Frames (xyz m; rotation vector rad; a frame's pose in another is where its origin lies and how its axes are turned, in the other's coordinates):
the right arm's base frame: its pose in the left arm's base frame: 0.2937 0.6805 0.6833 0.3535 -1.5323 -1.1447
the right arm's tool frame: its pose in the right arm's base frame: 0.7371 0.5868 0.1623 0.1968 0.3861 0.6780
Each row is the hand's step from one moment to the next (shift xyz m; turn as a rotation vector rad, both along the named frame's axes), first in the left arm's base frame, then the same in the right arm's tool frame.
Working: the left arm's base frame: its pose in the right arm's tool frame: -1.3078 -0.9771 -0.4054 -0.1481 1.2703 0.3688

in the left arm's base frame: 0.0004 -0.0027 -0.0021 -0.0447 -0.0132 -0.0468
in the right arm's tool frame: -0.0009 -0.0031 -0.0013 -0.0487 -0.0352 0.0274
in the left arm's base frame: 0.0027 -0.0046 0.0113 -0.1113 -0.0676 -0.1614
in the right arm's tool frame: 0.0125 -0.0003 0.0003 -0.1496 -0.1339 0.0517
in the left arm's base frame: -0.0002 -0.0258 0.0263 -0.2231 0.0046 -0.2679
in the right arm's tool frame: 0.0327 -0.0159 0.0056 -0.2988 -0.1207 0.1332
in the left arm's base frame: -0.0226 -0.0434 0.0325 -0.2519 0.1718 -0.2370
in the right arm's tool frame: 0.0390 -0.0346 0.0270 -0.3365 0.0393 0.1854
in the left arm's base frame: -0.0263 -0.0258 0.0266 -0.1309 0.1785 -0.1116
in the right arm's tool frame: 0.0266 -0.0208 0.0305 -0.1957 0.1072 0.1081
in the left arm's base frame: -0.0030 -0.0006 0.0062 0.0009 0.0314 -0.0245
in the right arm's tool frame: 0.0051 0.0008 0.0046 -0.0329 0.0218 -0.0052
